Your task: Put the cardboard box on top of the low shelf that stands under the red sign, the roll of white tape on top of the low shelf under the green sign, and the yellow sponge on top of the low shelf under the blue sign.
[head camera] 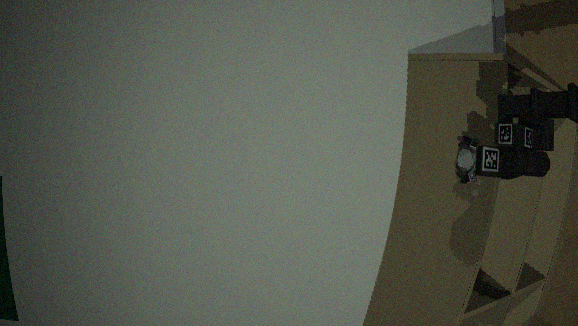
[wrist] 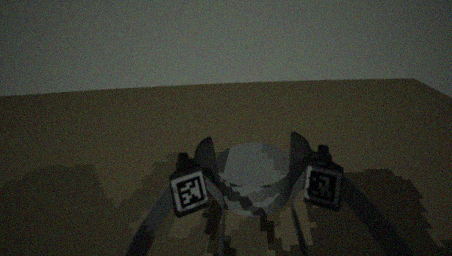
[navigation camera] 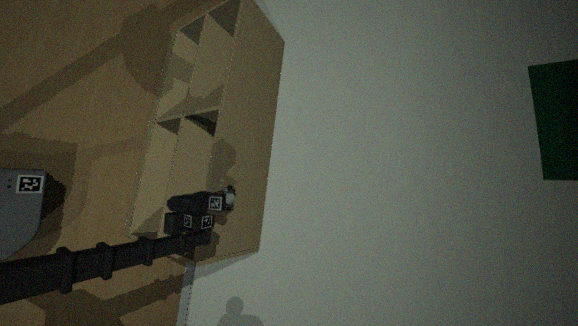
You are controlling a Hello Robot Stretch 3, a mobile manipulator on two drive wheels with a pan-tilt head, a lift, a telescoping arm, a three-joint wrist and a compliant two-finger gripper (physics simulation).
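Places are measured from the robot's base along level axes (x ahead, y left, z up), in centimetres.
Where they show: gripper, between the fingertips: (head camera: 460,159) (wrist: 251,154) (navigation camera: 232,197).
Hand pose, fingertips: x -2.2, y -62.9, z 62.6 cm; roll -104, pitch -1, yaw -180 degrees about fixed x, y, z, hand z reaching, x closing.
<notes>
Things, the pixels of their top centre, and the offset from my fingertips. "*": a spot on its surface instead. Level surfaces: height alone.
- white tape, centre of its top: (wrist: 252,161) (head camera: 464,159) (navigation camera: 230,198) dx +0.0, dy +2.2, dz +0.9 cm
- low wooden shelf, height of its surface: dz -1.6 cm
- green sign, a spot on its surface: (head camera: 6,270) * dx +37.1, dy -33.2, dz +103.2 cm
- wooden floor, height of its surface: dz -62.6 cm
The roll of white tape (head camera: 466,158) (navigation camera: 230,198) (wrist: 252,162) sits between the two fingertips of my gripper (head camera: 465,159) (navigation camera: 229,198) (wrist: 251,154), which is shut on it. Gripper and tape are over the top of the low wooden shelf (head camera: 425,225) (navigation camera: 255,100) (wrist: 100,120); whether the tape touches the top, I cannot tell. The green sign (head camera: 6,270) (navigation camera: 557,120) is on the wall above this shelf, partly cut off by the view edges. The cardboard box, the yellow sponge and the red and blue signs do not show.
The pale wall (head camera: 200,150) (navigation camera: 400,175) (wrist: 225,40) rises directly behind the shelf. The shelf has open compartments at its front. My dark arm (navigation camera: 125,253) reaches in past one shelf end. My grey base (navigation camera: 20,215) stands on the wooden floor (navigation camera: 100,95) in front. Shadows fall on shelf and floor.
</notes>
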